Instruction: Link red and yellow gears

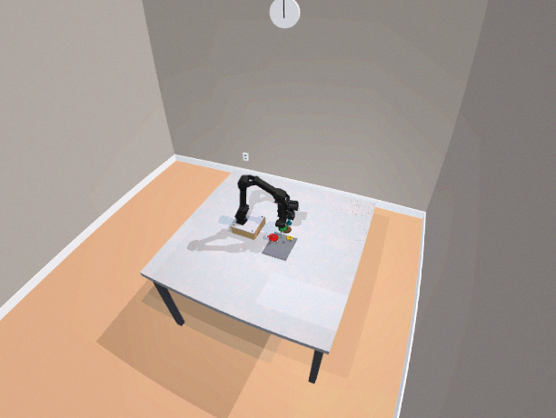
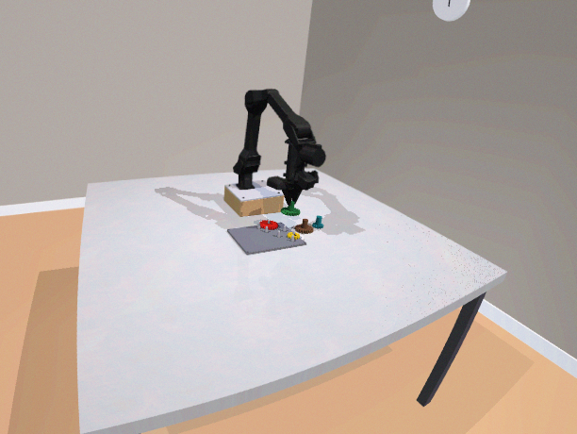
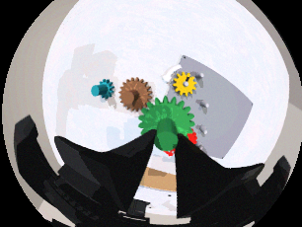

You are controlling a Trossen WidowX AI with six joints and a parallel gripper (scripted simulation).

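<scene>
Now: the yellow gear 80 mm below my gripper tip, 50 mm ahead of it and 10 mm to the right of it. The rest, counted from my gripper tip: red gear 90 mm below, 60 mm to the right, 40 mm behind; then green gear 10 mm below; then brown gear 90 mm below, 60 mm to the left.
</scene>
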